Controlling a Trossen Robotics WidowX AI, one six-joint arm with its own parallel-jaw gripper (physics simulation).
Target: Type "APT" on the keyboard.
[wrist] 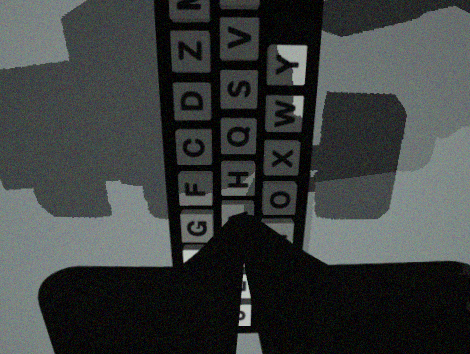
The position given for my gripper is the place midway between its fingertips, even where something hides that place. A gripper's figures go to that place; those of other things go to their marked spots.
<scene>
My gripper (242, 225): 0.12 m from the lens. A black keyboard (238, 93): 0.11 m from the lens.
</scene>
